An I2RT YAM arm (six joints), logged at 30 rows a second.
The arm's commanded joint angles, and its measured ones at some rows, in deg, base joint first. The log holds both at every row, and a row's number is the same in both.
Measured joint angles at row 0:
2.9, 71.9, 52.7, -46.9, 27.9, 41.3
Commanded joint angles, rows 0 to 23:
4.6, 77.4, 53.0, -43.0, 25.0, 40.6
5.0, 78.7, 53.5, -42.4, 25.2, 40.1
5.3, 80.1, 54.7, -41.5, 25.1, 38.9
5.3, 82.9, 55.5, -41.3, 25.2, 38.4
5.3, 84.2, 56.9, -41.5, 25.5, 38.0
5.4, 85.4, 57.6, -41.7, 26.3, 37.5
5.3, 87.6, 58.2, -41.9, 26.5, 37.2
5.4, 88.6, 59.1, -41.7, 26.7, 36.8
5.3, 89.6, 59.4, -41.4, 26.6, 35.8
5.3, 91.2, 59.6, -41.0, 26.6, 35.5
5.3, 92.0, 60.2, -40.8, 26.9, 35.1
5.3, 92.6, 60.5, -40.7, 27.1, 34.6
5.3, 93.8, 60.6, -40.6, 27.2, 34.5
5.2, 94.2, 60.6, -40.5, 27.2, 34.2
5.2, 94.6, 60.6, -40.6, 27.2, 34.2
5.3, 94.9, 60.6, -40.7, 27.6, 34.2
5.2, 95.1, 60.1, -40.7, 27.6, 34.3
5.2, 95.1, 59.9, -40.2, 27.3, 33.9
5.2, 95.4, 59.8, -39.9, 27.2, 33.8
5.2, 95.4, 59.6, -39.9, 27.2, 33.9
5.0, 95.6, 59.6, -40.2, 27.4, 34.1
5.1, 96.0, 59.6, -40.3, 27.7, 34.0
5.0, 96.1, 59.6, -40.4, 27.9, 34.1
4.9, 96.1, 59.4, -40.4, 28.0, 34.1
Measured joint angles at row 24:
5.2, 95.5, 58.9, -40.9, 25.9, 34.7
